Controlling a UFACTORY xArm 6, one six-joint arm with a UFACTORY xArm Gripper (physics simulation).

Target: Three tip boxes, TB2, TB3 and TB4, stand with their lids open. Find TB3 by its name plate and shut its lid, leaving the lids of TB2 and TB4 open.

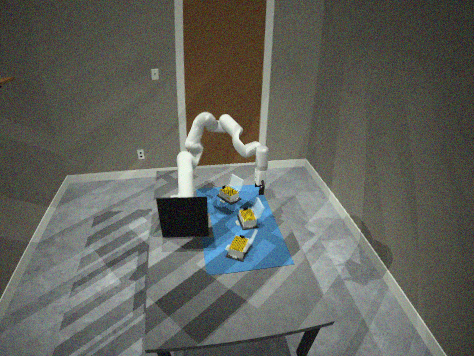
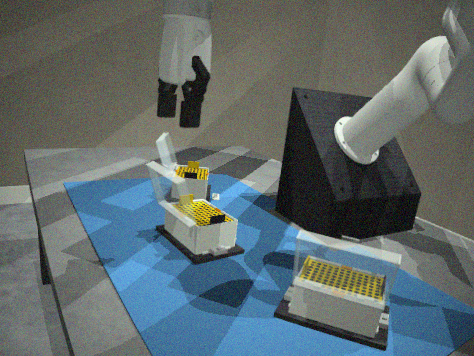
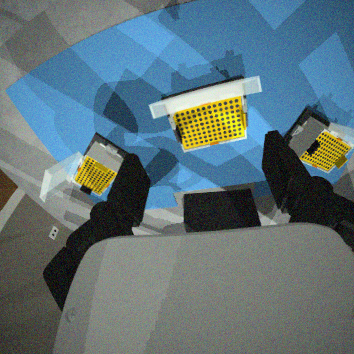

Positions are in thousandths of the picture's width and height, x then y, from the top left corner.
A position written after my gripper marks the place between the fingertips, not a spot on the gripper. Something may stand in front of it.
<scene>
I see my gripper (image 2: 372,344) and a tip box TB2 (image 2: 729,900).
My gripper also shows in image 3 (image 3: 566,448). The tip box TB2 also shows in image 3 (image 3: 290,425).
</scene>
